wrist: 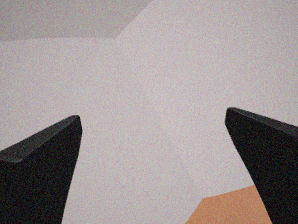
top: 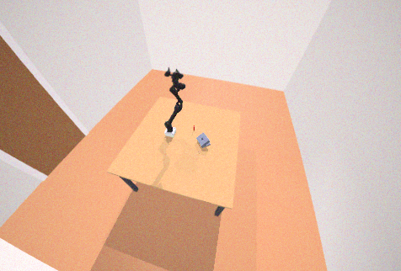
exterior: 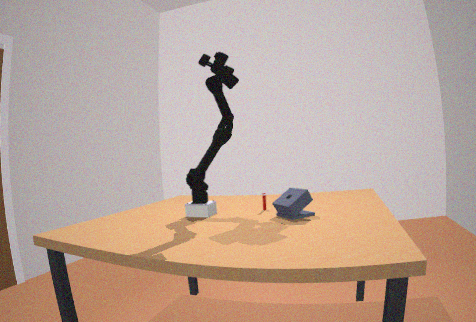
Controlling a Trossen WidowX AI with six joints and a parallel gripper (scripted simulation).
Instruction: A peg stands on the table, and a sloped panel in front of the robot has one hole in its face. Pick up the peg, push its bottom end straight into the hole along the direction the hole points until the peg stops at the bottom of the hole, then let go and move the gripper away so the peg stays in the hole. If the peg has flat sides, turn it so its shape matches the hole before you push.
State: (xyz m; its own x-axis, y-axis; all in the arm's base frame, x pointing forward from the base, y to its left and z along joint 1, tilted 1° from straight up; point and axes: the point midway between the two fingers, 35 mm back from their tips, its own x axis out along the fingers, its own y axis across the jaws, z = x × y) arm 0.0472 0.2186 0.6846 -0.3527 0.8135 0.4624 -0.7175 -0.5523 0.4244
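The red square peg lies 24 cm ahead of my gripper tip, 14 cm to the right of it and 71 cm below it. Also, from my gripper tip: grey sloped panel 38 cm ahead, 31 cm to the right, 70 cm below.
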